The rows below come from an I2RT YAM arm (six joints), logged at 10 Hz.
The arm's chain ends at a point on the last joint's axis. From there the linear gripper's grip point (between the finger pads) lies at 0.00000 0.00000 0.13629 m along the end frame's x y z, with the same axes.
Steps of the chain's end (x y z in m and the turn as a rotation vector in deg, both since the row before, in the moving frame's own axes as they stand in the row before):
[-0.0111, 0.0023, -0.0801, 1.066, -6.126, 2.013]
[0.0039, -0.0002, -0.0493, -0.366, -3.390, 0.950]
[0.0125, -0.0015, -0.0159, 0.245, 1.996, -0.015]
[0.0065, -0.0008, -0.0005, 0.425, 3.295, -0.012]
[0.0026, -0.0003, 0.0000, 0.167, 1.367, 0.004]
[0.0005, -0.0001, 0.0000, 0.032, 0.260, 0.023]
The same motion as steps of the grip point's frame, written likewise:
[-0.0256, -0.0005, -0.0809, 1.066, -6.126, 2.013]
[-0.0042, 0.0006, -0.0495, -0.366, -3.390, 0.950]
[0.0172, -0.0021, -0.0160, 0.245, 1.996, -0.015]
[0.0143, -0.0018, -0.0007, 0.425, 3.295, -0.012]
[0.0059, -0.0007, 0.0000, 0.167, 1.367, 0.004]
[0.0011, -0.0002, 0.0000, 0.032, 0.260, 0.023]

